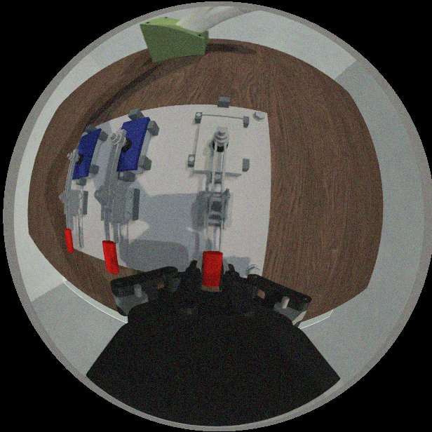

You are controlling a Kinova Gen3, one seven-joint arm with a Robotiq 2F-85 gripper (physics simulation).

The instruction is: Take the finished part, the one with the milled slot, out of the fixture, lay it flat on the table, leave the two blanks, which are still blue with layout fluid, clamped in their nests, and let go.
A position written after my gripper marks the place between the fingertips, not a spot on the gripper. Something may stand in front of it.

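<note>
There is my gripper [211, 265], and there is a finished part [232, 118]. I can see a blue blank [136, 130] and another blue blank [88, 145], and a fixture plate [165, 234] is here as well.
</note>
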